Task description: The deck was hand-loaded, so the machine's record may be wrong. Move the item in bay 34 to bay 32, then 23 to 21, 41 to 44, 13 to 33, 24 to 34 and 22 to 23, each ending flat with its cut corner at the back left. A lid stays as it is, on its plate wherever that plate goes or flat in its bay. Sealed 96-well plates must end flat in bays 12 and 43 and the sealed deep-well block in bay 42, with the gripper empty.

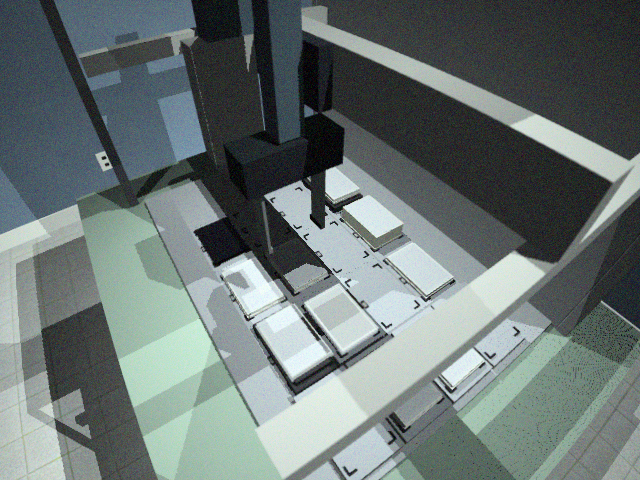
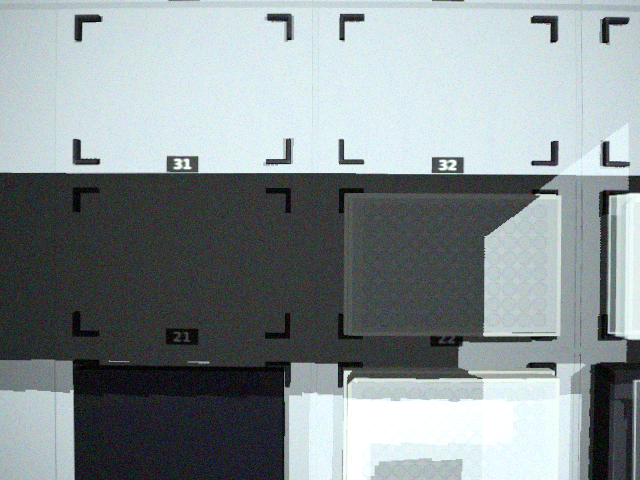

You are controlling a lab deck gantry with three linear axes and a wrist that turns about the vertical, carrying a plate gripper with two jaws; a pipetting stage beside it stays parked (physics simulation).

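Where they show: gripper, fingertip midpoint: [image 1: 292, 234]; robot's base at its link origin: [image 1: 195, 232].
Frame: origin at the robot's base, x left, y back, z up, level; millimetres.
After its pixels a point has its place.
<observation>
My gripper [image 1: 293, 238] @[x 120, y -280, z 159 mm] is open and empty, jaws apart above the deck around bays 21 and 22. A pale plate [image 1: 305, 277] @[x 144, y -276, z 14 mm] [image 2: 439, 268] @[x 148, y -219, z 14 mm] lies flat in bay 22, partly shaded. White-topped items stand in bay 23 [image 1: 341, 317] [image 2: 626, 268], bay 13 [image 1: 292, 343] @[x 38, y -401, z 36 mm], bay 41 [image 1: 340, 184] @[x 375, y -86, z 37 mm], bay 24 [image 1: 418, 407] @[x 145, y -608, z 29 mm] and bay 34 [image 1: 462, 368] @[x 253, y -606, z 29 mm]. Bay 32 [image 2: 447, 87] @[x 259, y -228, z 0 mm], bay 21 [image 2: 180, 258] @[x 153, y -63, z 0 mm], bay 33 [image 1: 387, 307] @[x 245, y -424, z 0 mm] and bay 44 [image 1: 500, 338] @[x 368, y -608, z 14 mm] are bare. White plates lie in bay 12 [image 1: 253, 289] @[x 39, y -243, z 14 mm] [image 2: 522, 444] @[x 45, y -269, z 14 mm] and bay 43 [image 1: 421, 268] @[x 364, y -397, z 14 mm]. The deep-well block [image 1: 372, 217] @[x 358, y -235, z 42 mm] stands in bay 42. Cut corners are unclear.
A black flat item [image 1: 222, 240] @[x 44, y -72, z 8 mm] [image 2: 178, 439] @[x 44, y -65, z 8 mm] lies in bay 11, beside the white plate of bay 12. A pale frame beam [image 1: 403, 361] @[x 8, y -622, z 400 mm] crosses in front of the deck and hides part of it. A tall grey housing [image 1: 224, 98] @[x 78, y -178, z 383 mm] stands behind the gripper's column [image 1: 279, 77] @[x 107, y -300, z 446 mm].
</observation>
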